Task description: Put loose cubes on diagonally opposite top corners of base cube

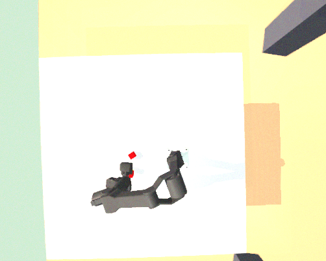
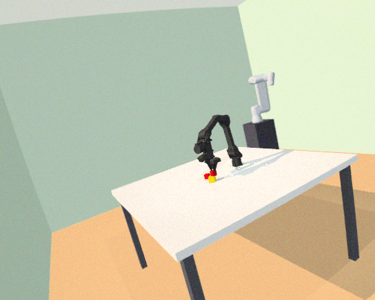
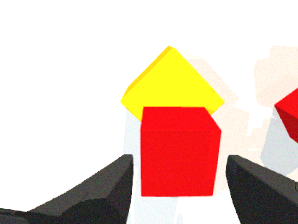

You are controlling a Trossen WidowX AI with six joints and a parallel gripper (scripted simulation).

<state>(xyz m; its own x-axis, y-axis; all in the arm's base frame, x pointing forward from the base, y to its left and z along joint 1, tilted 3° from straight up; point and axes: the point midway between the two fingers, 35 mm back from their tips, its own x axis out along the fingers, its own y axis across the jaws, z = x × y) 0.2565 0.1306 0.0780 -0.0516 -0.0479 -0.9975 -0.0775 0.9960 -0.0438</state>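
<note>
Right now my gripper tip is 50 mm above the yellow base cube and 20 mm short of it. From my gripper tip the other things lie so: red cube: 100 mm to the right, 50 mm below, 10 mm ahead.
</note>
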